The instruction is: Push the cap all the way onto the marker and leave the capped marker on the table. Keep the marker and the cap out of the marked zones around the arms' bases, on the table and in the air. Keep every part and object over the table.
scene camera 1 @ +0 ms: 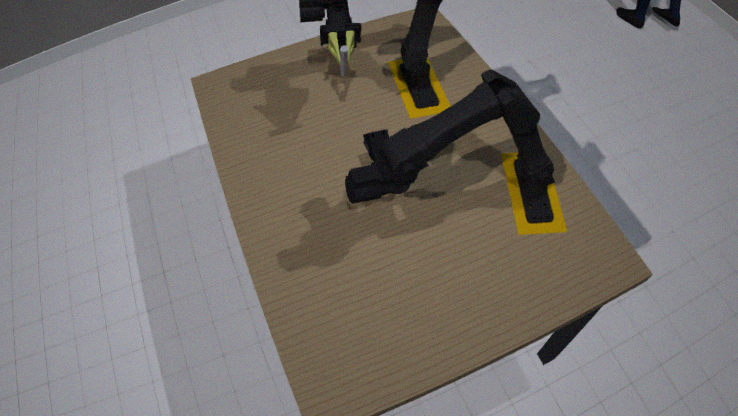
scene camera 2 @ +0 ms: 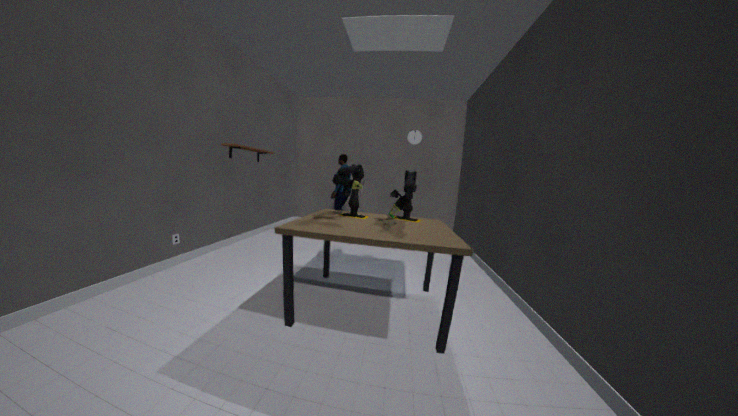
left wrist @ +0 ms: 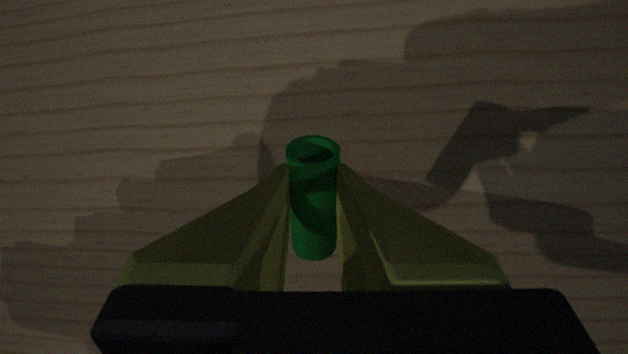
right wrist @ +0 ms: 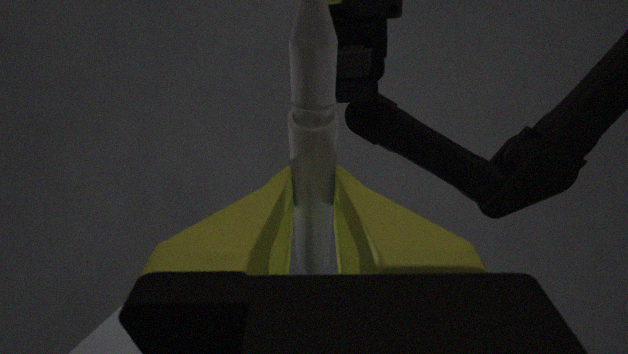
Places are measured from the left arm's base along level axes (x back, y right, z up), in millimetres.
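Pixels of known places: left gripper, fingertip midpoint: point(scene camera 2: 390, 214) point(left wrist: 313, 178); right gripper, fingertip midpoint: point(scene camera 1: 343, 63) point(scene camera 2: 362, 187) point(right wrist: 313, 178); left arm's base, origin of the base link: point(scene camera 1: 532, 190) point(scene camera 2: 406, 219); right arm's base, origin of the base link: point(scene camera 1: 418, 85) point(scene camera 2: 353, 216).
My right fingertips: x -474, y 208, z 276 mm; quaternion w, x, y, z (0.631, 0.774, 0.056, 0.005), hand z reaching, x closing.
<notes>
For each thing: its top centre in the pictures, then the offset to it from my right fingertips. "spot": a spot on its surface instead. Level surfaces: height alone.
- green cap, middle of its top: point(left wrist: 305, 199) point(scene camera 2: 391, 212) dx +44, dy -234, dz -159 mm
- pale grey marker, middle of its top: point(right wrist: 305, 293) point(scene camera 1: 341, 42) dx -1, dy +8, dz +58 mm
- right arm's zone, surface spot: point(scene camera 1: 421, 112) spot: dx +205, dy +86, dz -275 mm
- left arm's zone, surface spot: point(scene camera 1: 542, 227) spot: dx +476, dy -322, dz -275 mm
- wooden table, its level: dz -276 mm
My left gripper point(left wrist: 313, 178) point(scene camera 2: 394, 210) is shut on the green cap point(left wrist: 314, 237) point(scene camera 2: 392, 216) above the table. The cap's round open end faces away from the palm in the left wrist view. In scene camera 1 my left arm hides its gripper and the cap. My right gripper point(right wrist: 313, 178) point(scene camera 1: 344, 56) point(scene camera 2: 357, 185) is shut on the pale grey marker point(right wrist: 313, 75) point(scene camera 1: 344, 66), held in the air near the back of the table. The marker's bare tapered tip points away from the right palm. Cap and marker are apart.
Yellow marked zones surround both arm bases: the right arm's zone point(scene camera 1: 421, 112) lies near the back, and the left arm's zone point(scene camera 1: 542, 227) lies at the right. The wooden table point(scene camera 1: 413, 310) point(scene camera 2: 372, 235) has its back edge beyond the right gripper. A person point(scene camera 2: 341, 180) stands behind the table.
</notes>
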